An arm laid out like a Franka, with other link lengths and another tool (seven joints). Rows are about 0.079 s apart.
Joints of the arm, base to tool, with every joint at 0 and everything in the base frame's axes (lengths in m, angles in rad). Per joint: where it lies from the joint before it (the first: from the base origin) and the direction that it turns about. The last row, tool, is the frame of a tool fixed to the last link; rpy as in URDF.
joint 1: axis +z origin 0 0 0.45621
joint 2: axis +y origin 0 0 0
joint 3: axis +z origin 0 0 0.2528
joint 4: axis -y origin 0.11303 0 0
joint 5: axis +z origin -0.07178 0 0.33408
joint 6: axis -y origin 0 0 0
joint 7: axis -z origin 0.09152 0 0
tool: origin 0.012 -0.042 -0.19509 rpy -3.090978 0 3.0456
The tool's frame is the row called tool.
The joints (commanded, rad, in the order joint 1, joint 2, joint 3, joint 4, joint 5, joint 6, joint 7), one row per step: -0.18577 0.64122 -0.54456 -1.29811 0.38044 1.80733 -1.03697; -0.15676 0.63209 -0.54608 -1.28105 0.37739 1.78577 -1.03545; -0.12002 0.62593 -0.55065 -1.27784 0.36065 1.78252 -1.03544; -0.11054 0.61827 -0.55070 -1.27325 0.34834 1.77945 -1.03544; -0.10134 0.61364 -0.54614 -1.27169 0.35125 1.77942 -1.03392; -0.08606 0.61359 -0.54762 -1.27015 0.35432 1.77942 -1.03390; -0.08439 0.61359 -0.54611 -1.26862 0.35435 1.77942 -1.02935; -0.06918 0.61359 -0.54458 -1.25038 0.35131 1.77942 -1.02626; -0.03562 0.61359 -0.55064 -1.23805 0.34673 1.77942 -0.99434; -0.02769 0.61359 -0.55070 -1.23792 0.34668 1.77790 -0.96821
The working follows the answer.
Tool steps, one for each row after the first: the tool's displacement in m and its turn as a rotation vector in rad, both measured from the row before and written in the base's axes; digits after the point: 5 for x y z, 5 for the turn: 0.01238 0.01828 0.01093 0.00017 -0.00391 0.03345; 0.01120 0.01759 0.00575 -0.01577 0.00444 0.03833; 0.00333 0.00441 0.00660 -0.01087 -0.00155 0.01388; 0.00543 0.00828 0.00287 0.00361 -0.00775 0.01120; 0.00549 0.00894 0.00095 0.00079 -0.00298 0.01381; 0.00121 0.00173 0.00043 0.00016 -0.00113 -0.00119; 0.00949 0.01007 0.00798 -0.01042 -0.01321 0.01948; 0.01052 0.01662 0.00656 -0.01227 -0.00668 0.00133; 0.00132 0.00442 -0.00018 0.00137 0.00180 -0.01813
Tool pose at each row, in the base's axes (x y z in m, rotation vector in rad; rounded; the steps above come from the unrounded poses): 0.57338 -0.39518 0.37260 -0.30550 3.11374 0.02513; 0.58576 -0.37689 0.38353 -0.35717 3.10458 0.02511; 0.59695 -0.35930 0.38928 -0.41759 3.10372 0.00191; 0.60028 -0.35489 0.39588 -0.43919 3.10062 -0.01517; 0.60572 -0.34662 0.39876 -0.45527 3.08999 -0.01115; 0.61120 -0.33768 0.39971 -0.47610 3.08371 -0.01041; 0.61241 -0.33595 0.40014 -0.47409 3.08287 -0.01044; 0.62190 -0.32588 0.40812 -0.50237 3.06658 -0.02919; 0.63243 -0.30926 0.41468 -0.50390 3.06138 -0.04957; 0.63375 -0.30484 0.41450 -0.47641 3.06768 -0.04759

